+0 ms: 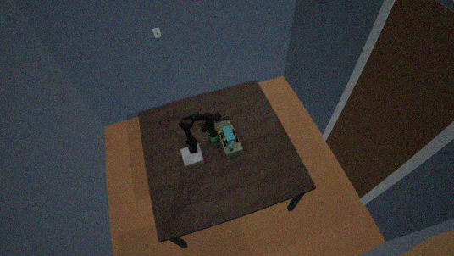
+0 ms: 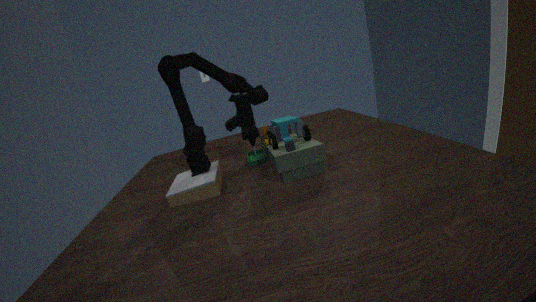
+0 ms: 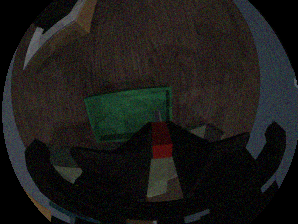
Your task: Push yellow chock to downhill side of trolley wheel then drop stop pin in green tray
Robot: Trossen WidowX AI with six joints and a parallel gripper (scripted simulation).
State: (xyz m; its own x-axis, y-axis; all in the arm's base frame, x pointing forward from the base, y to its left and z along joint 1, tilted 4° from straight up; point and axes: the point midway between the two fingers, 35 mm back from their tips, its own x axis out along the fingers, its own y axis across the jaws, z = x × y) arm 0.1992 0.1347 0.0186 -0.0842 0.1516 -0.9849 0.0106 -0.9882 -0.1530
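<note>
Now: the green tray 30 mm to the right of my gripper tip and 60 mm below it. Also, from my gripper tip: grey-green ramp block 120 mm ahead, 140 mm to the right, 10 mm below; yellow chock 60 mm ahead, 50 mm to the right, 30 mm above; red-headed stop pin right at my gripper tip.
</note>
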